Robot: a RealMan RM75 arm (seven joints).
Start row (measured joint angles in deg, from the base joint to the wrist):
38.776, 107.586, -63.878, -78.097, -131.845, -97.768, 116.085
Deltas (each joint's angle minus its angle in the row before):
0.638, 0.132, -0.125, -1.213, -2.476, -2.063, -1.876
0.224, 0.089, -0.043, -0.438, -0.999, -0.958, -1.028
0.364, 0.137, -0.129, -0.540, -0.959, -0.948, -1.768
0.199, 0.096, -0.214, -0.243, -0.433, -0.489, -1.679
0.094, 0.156, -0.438, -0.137, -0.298, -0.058, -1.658
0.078, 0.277, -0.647, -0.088, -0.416, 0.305, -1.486
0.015, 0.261, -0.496, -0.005, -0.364, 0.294, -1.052
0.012, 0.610, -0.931, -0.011, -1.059, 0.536, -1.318
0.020, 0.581, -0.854, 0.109, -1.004, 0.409, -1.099
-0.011, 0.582, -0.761, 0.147, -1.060, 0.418, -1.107
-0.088, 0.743, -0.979, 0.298, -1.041, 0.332, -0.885
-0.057, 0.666, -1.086, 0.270, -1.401, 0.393, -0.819
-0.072, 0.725, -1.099, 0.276, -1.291, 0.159, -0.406
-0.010, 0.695, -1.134, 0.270, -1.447, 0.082, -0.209
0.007, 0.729, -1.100, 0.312, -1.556, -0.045, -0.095
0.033, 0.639, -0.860, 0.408, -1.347, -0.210, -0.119
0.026, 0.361, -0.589, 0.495, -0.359, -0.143, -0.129
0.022, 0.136, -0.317, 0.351, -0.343, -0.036, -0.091
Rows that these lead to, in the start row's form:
39.414, 107.718, -64.003, -79.310, -134.321, -99.831, 114.209
39.638, 107.807, -64.046, -79.748, -135.320, -100.789, 113.181
40.002, 107.944, -64.175, -80.288, -136.279, -101.737, 111.413
40.201, 108.040, -64.389, -80.531, -136.712, -102.226, 109.734
40.295, 108.196, -64.827, -80.668, -137.010, -102.284, 108.076
40.373, 108.473, -65.474, -80.756, -137.426, -101.979, 106.590
40.388, 108.734, -65.970, -80.761, -137.790, -101.685, 105.538
40.400, 109.344, -66.901, -80.772, -138.849, -101.149, 104.220
40.420, 109.925, -67.755, -80.663, -139.853, -100.740, 103.121
40.409, 110.507, -68.516, -80.516, -140.913, -100.322, 102.014
40.321, 111.250, -69.495, -80.218, -141.954, -99.990, 101.129
40.264, 111.916, -70.581, -79.948, -143.355, -99.597, 100.310
40.192, 112.641, -71.680, -79.672, -144.646, -99.438, 99.904
40.182, 113.336, -72.814, -79.402, -146.093, -99.356, 99.695
40.189, 114.065, -73.914, -79.090, -147.649, -99.401, 99.600
40.222, 114.704, -74.774, -78.682, -148.996, -99.611, 99.481
40.248, 115.065, -75.363, -78.187, -149.355, -99.754, 99.352
40.270, 115.201, -75.680, -77.836, -149.698, -99.790, 99.261

